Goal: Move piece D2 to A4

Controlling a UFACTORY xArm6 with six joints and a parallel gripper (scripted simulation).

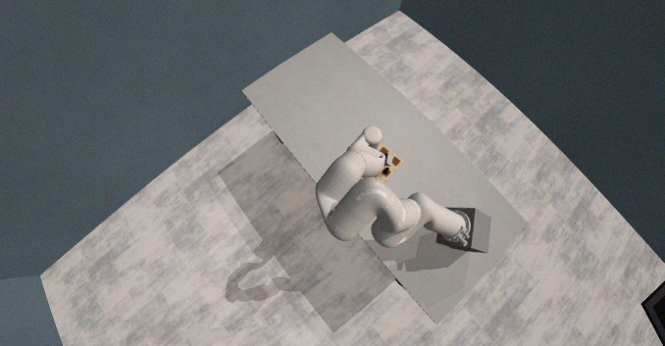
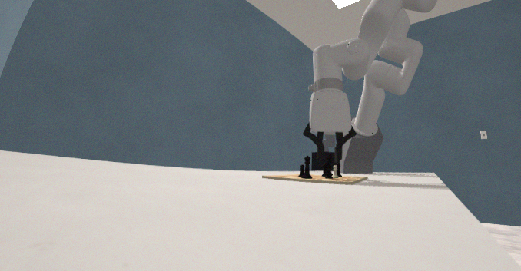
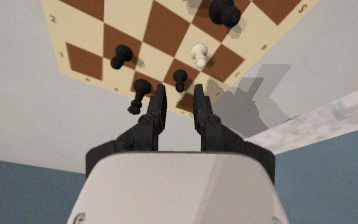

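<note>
Right now my hand is 4 cm past the white pawn, 4 cm above it and 1 cm to the left of it. The rest, counted from my hand: chessboard 6 cm below, 5 cm to the right, 2 cm behind.
</note>
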